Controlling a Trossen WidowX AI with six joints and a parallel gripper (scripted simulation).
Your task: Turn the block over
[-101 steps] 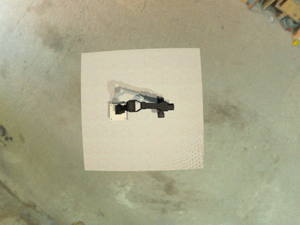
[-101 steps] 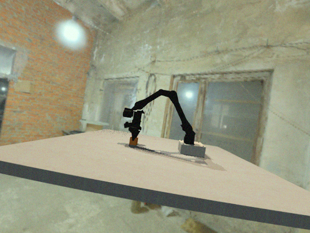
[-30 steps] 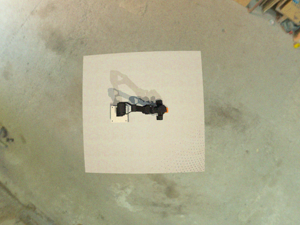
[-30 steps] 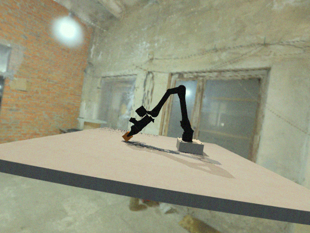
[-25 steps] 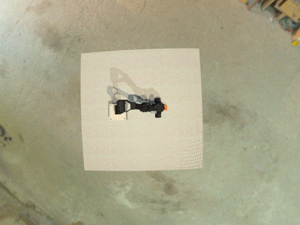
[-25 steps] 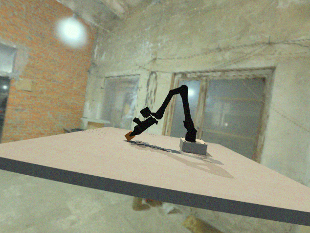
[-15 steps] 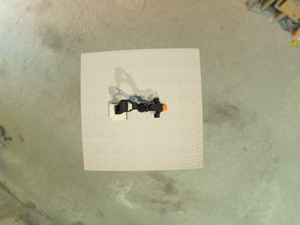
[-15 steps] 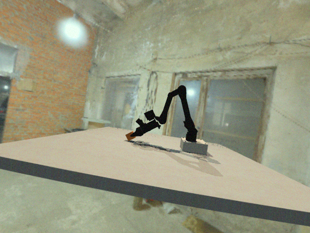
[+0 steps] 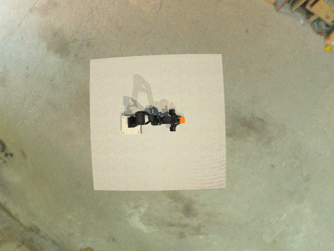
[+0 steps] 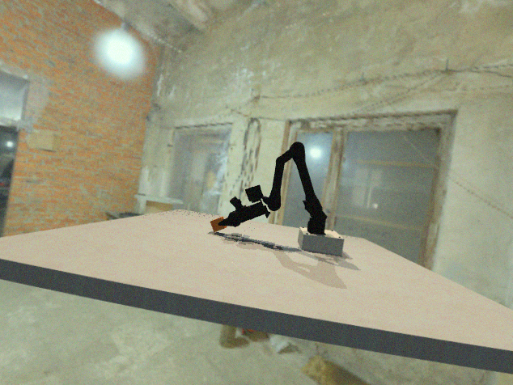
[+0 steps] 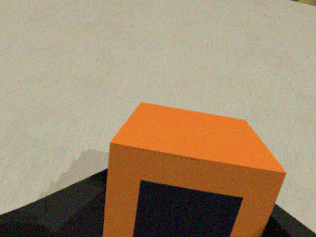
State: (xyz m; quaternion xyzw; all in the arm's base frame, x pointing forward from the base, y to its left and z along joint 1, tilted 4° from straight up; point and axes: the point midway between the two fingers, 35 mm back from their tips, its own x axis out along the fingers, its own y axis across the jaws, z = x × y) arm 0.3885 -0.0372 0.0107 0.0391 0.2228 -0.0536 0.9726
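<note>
My gripper tip is now 10 mm past the block.
</note>
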